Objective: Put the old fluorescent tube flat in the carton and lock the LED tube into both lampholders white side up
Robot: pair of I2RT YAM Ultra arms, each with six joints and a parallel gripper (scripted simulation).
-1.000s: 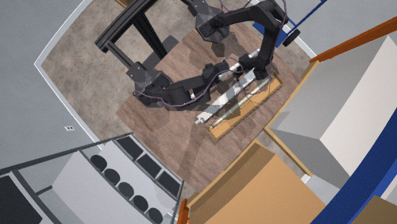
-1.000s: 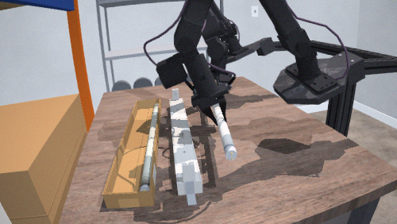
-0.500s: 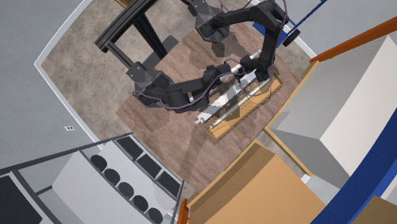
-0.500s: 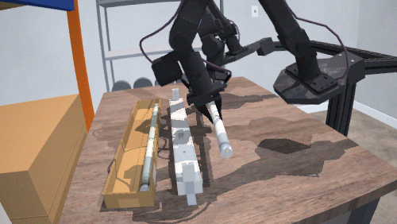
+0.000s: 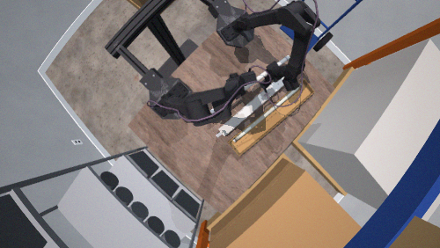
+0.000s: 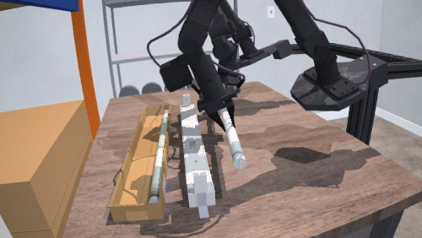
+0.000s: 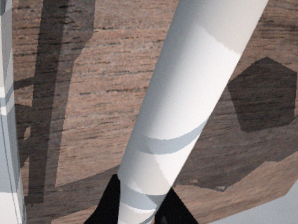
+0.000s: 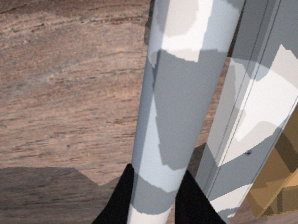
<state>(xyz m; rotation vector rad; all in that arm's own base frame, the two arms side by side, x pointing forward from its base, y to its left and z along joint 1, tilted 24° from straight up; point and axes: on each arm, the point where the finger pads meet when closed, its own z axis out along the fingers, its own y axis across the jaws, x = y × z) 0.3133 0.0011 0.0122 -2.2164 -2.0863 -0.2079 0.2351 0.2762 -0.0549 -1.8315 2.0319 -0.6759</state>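
Right now the LED tube is 3 cm ahead of my right hand, 11 cm to the left of it and 1 cm below it. The rest, counted from my right hand: old fluorescent tube 23 cm ahead, 8 cm to the left, 10 cm below; carton 27 cm ahead, 7 cm to the left, 9 cm below; grey light fixture 13 cm ahead, 8 cm to the left, 6 cm below.
Right now the LED tube is 120 mm to the right of my left hand, 30 mm behind it and 10 mm below it. Round my left hand: old fluorescent tube: 170 mm ahead, 160 mm to the right, 100 mm below; carton: 210 mm ahead, 160 mm to the right, 90 mm below; grey light fixture: 150 mm to the right, 70 mm ahead, 60 mm below.
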